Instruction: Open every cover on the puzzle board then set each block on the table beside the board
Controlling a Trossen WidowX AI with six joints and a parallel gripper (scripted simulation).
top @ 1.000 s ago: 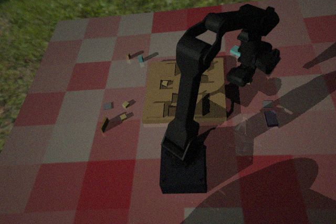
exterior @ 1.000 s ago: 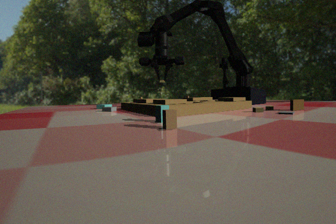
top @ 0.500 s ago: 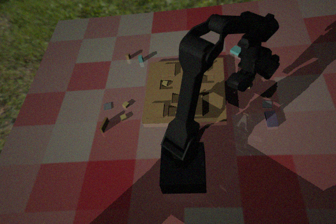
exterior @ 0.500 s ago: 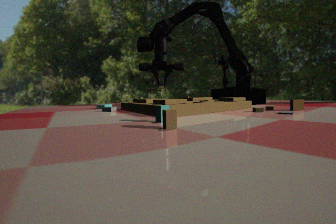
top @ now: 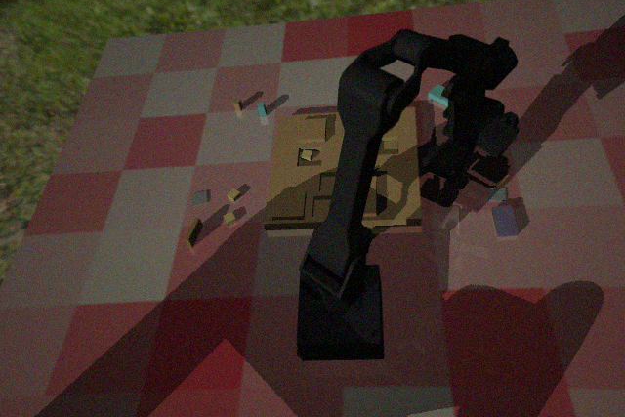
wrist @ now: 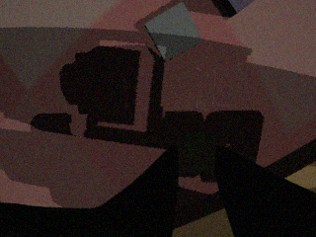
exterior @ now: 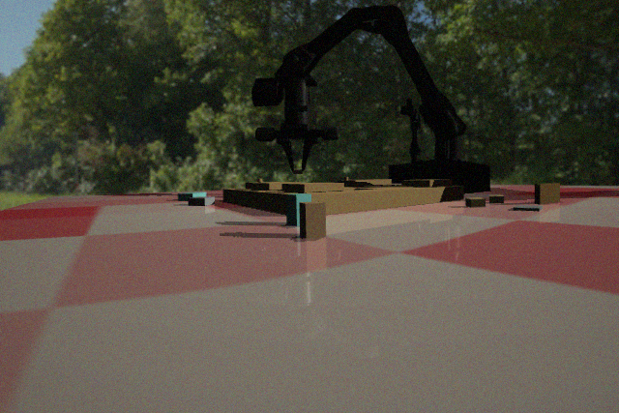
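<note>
Right now the tan puzzle board is 60 mm ahead of my gripper tip, 240 mm to the left of it and 30 mm below it. Round my gripper tip: brown slab: 80 mm behind, 520 mm to the left, 40 mm below; then teal cube: 250 mm ahead, 410 mm to the left, 40 mm below; then purple block: 100 mm behind, 60 mm to the right, 50 mm below.
</note>
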